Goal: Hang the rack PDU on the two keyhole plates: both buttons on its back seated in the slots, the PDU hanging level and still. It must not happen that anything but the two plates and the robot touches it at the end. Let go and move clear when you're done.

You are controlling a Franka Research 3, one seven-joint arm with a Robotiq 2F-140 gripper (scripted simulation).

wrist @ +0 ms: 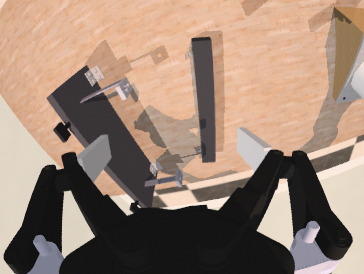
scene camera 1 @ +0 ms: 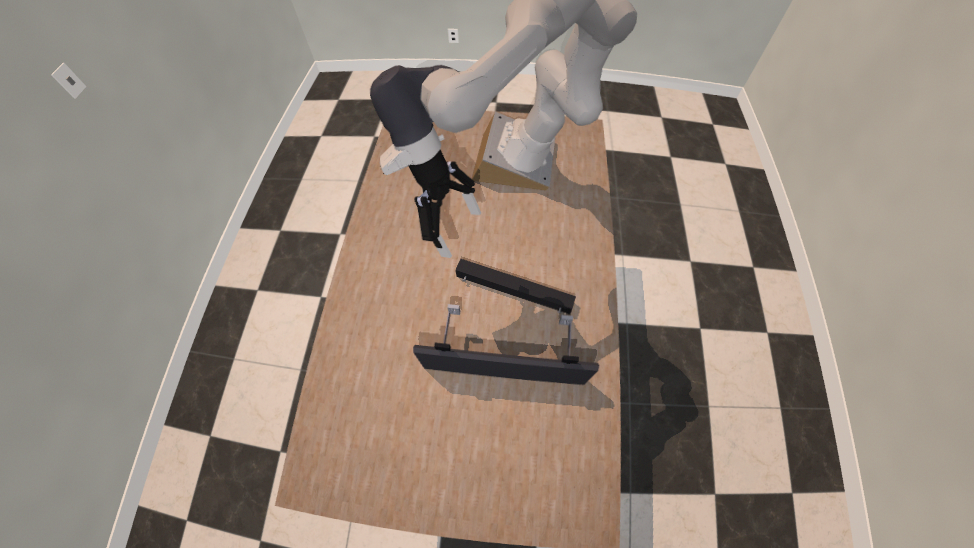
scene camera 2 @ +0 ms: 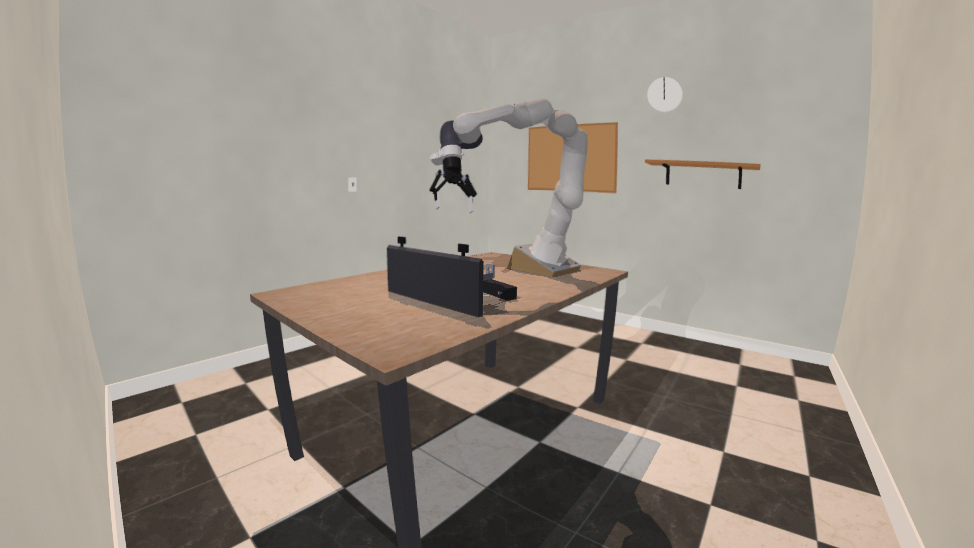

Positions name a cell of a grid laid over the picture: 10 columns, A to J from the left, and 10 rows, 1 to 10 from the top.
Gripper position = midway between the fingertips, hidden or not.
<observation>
I see my gripper (scene camera 1: E5), a rack PDU (scene camera 1: F6) and a dark panel (scene camera 2: E6).
The rack PDU is seen too in the wrist view (wrist: F2). My gripper shows as well in the wrist view (wrist: E6) and in scene camera 2 (scene camera 2: E4). The dark panel also shows in the wrist view (wrist: C5) and in scene camera 1 (scene camera 1: E7).
</observation>
